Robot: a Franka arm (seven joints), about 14 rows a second.
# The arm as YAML. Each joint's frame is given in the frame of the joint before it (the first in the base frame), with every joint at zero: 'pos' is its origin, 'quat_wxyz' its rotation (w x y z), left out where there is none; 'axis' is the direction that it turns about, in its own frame. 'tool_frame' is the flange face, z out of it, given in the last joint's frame.
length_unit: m
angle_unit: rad
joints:
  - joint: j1
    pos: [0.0, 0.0, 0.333]
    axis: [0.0, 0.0, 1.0]
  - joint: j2
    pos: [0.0, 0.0, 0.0]
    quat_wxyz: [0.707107, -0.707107, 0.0, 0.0]
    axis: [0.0, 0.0, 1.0]
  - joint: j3
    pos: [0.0, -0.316, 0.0]
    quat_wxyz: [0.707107, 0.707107, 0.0, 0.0]
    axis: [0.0, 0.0, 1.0]
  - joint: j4
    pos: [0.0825, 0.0, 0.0]
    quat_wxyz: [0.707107, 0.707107, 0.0, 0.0]
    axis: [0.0, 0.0, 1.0]
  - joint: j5
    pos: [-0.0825, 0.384, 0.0]
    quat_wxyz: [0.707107, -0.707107, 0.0, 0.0]
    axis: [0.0, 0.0, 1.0]
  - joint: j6
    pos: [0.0, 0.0, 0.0]
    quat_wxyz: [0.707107, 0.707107, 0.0, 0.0]
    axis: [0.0, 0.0, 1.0]
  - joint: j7
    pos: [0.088, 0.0, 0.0]
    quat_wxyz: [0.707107, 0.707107, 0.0, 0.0]
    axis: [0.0, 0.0, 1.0]
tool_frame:
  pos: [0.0, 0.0, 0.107]
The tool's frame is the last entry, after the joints.
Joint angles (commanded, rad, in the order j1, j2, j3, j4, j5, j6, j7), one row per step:
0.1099, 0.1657, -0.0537, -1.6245, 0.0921, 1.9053, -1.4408
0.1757, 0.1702, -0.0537, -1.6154, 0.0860, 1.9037, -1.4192
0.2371, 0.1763, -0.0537, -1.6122, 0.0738, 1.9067, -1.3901
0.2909, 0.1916, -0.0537, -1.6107, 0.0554, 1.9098, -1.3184
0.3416, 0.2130, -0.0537, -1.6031, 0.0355, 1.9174, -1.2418
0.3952, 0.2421, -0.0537, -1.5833, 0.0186, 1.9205, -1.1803
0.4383, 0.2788, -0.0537, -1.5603, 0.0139, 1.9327, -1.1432
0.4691, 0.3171, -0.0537, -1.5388, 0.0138, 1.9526, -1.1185
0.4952, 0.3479, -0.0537, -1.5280, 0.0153, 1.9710, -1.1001
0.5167, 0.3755, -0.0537, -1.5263, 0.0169, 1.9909, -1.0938
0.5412, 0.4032, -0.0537, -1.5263, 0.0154, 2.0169, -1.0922
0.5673, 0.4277, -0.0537, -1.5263, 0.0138, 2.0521, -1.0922
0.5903, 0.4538, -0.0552, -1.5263, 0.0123, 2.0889, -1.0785
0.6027, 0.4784, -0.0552, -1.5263, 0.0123, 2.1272, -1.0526
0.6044, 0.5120, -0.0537, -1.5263, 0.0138, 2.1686, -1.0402
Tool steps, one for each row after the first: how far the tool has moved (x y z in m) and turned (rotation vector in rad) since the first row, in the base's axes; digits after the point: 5 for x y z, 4 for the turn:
-0.00259, 0.04083, 0.00147, -0.0035, -0.0017, 0.0459
-0.00705, 0.07835, -0.00054, -0.0125, -0.0011, 0.0809
-0.01094, 0.11103, -0.00922, -0.0254, 0.0114, 0.0676
-0.01397, 0.14235, -0.01837, -0.0395, 0.0172, 0.0467
-0.01734, 0.17659, -0.02703, -0.0528, 0.0206, 0.0434
-0.01820, 0.20645, -0.03844, -0.0562, 0.0208, 0.0511
-0.01678, 0.22968, -0.05126, -0.0549, 0.0178, 0.0576
-0.01748, 0.24907, -0.06480, -0.0541, 0.0195, 0.0653
-0.01897, 0.26487, -0.08070, -0.0561, 0.0248, 0.0802
-0.02180, 0.28231, -0.09706, -0.0597, 0.0245, 0.1037
-0.02550, 0.30083, -0.11047, -0.0579, 0.0128, 0.1304
-0.02826, 0.31673, -0.12491, -0.0549, 0.0018, 0.1391
-0.02830, 0.32700, -0.13828, -0.0470, -0.0096, 0.1260
-0.02470, 0.33191, -0.15780, -0.0417, -0.0156, 0.1165

